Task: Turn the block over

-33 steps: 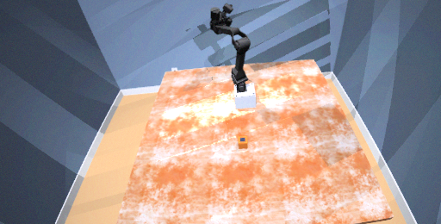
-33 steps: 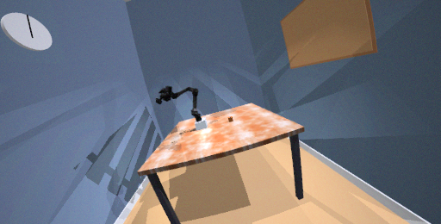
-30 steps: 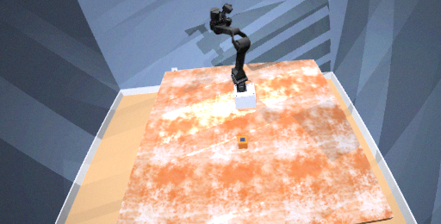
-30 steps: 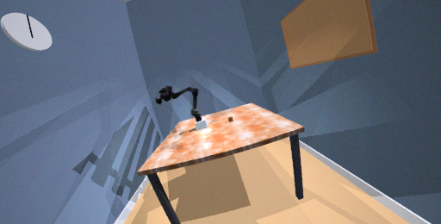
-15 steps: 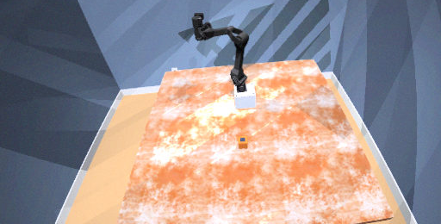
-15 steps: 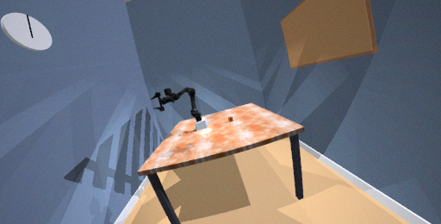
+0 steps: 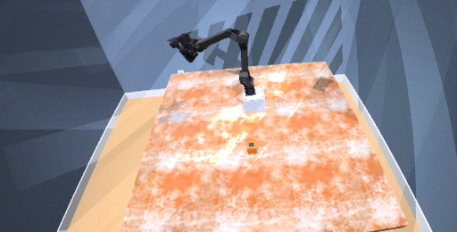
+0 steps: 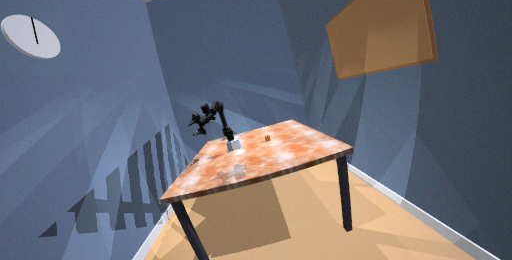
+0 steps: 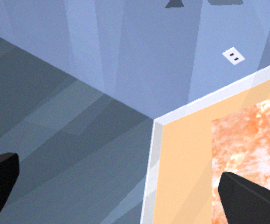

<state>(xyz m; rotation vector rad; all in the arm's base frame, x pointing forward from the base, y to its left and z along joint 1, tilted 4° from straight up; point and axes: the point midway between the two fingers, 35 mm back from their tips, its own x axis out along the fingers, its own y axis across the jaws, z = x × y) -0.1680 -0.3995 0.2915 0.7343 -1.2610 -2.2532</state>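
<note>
The orange block lies 580 mm ahead of my gripper tip, 400 mm to the left of it and 320 mm below it.
</note>
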